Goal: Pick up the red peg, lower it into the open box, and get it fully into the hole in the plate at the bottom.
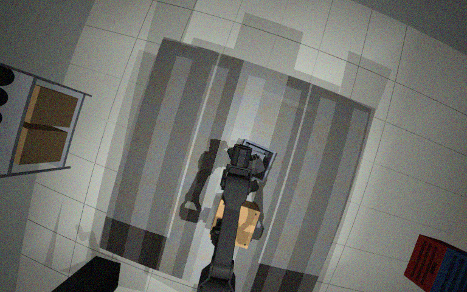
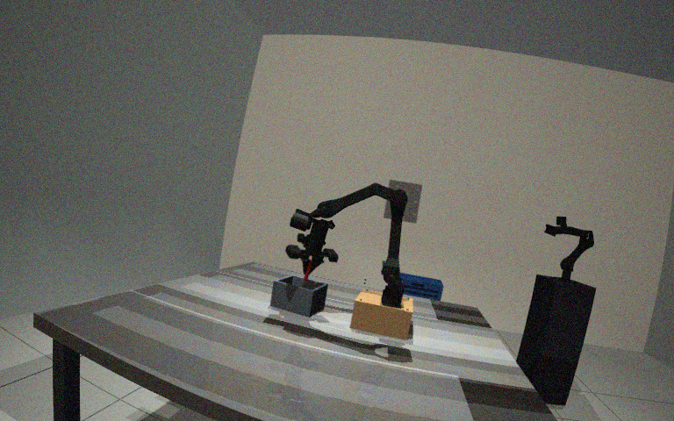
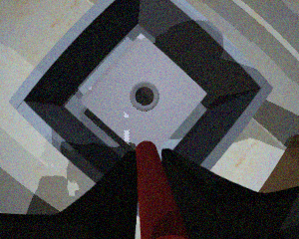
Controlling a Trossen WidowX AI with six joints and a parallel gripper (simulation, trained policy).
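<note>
Right now the red peg is 1 cm to the left of my gripper tip and 2 cm above it. The rest, counted from my gripper tip: plate: 2 cm ahead, 4 cm to the right, 10 cm below; dark grey box: 2 cm ahead, 4 cm to the right, 12 cm below.
</note>
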